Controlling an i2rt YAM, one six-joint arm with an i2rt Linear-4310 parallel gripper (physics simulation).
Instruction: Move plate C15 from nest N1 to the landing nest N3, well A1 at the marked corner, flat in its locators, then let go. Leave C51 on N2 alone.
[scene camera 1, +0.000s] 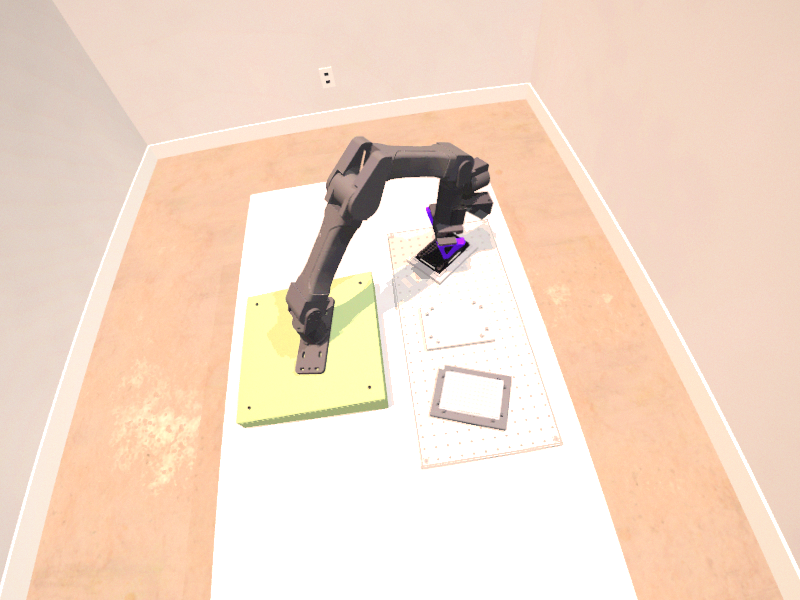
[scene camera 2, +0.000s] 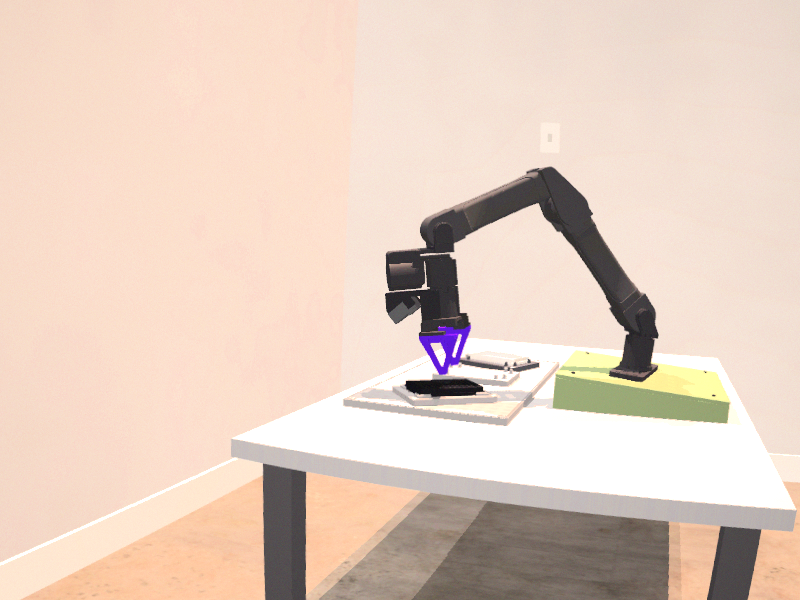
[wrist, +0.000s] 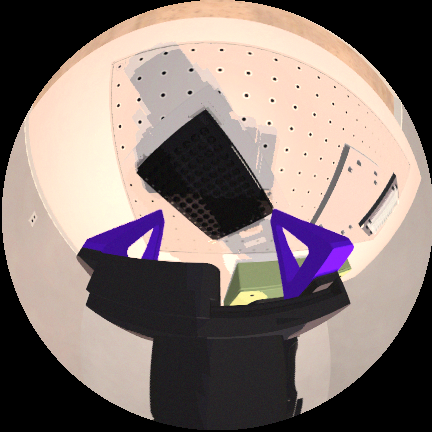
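Note:
A black multi-well plate (scene camera 1: 431, 255) (scene camera 2: 445, 387) (wrist: 200, 170) lies on a pale nest (scene camera 1: 457, 266) (scene camera 2: 445, 399), turned at an angle to the board. A pale nest with small pins (scene camera 1: 455, 326) (scene camera 2: 478, 375) (wrist: 350, 190) is bare in the middle. A white plate (scene camera 1: 471, 393) (wrist: 382, 212) sits in a dark-framed nest (scene camera 1: 465, 422) (scene camera 2: 529, 366) at the other end. No plate or nest labels are readable, and well A1 and the marked corner cannot be made out. My gripper (scene camera 1: 441, 242) (scene camera 2: 449, 368) (wrist: 217, 214) is open and empty, pointing down a little above the black plate.
The nests stand on a perforated board (scene camera 1: 452, 448) (scene camera 2: 484, 413) (wrist: 310, 155) on the white table (scene camera 1: 310, 503) (scene camera 2: 581, 458). The arm's base is bolted to a yellow-green block (scene camera 1: 348, 387) (scene camera 2: 639, 400) (wrist: 260, 277) beside the board.

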